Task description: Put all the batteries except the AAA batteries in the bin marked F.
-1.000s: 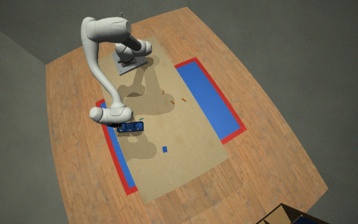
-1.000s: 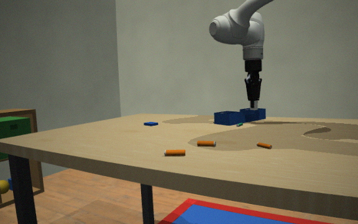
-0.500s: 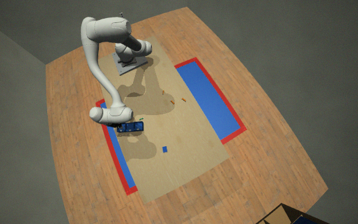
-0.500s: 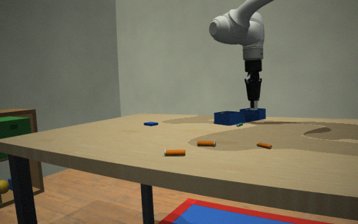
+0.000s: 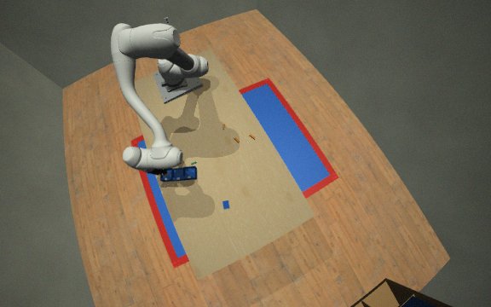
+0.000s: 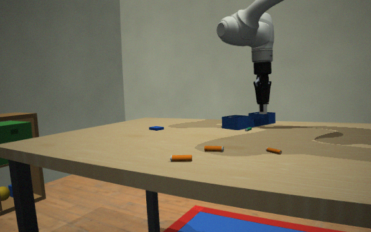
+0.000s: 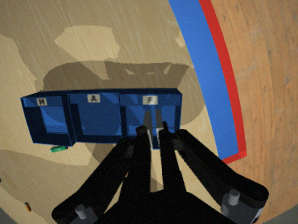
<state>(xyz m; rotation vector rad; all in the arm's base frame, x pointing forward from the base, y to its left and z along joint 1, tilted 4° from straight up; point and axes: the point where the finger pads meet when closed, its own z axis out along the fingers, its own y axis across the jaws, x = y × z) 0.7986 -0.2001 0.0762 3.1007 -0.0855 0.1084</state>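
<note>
My gripper is now 9 cm to the right of the joined blue bins, 3 cm above it and 2 cm short of it. Also, from my hand: small green battery: 21 cm to the left, 5 cm below, 3 cm behind; small flat blue block: 35 cm to the left, 32 cm ahead, 5 cm below.
</note>
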